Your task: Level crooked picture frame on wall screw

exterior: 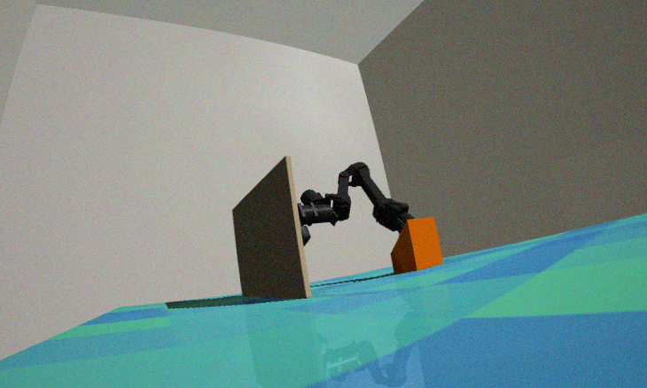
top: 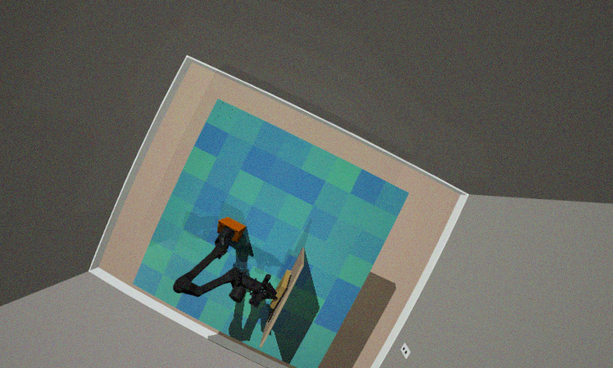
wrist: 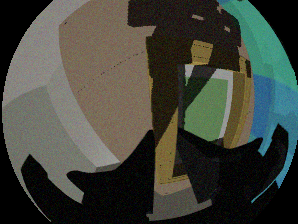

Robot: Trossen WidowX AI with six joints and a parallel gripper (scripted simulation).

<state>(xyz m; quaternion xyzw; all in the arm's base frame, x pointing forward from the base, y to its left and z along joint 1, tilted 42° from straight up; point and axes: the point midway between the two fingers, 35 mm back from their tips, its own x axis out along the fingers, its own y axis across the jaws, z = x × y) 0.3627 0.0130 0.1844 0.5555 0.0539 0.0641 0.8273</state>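
My gripper tip is now 5 cm above the picture frame and 2 cm to the right of it. From my gripper tip the other things lie so: wall panel 7 cm below, 2 cm ahead.
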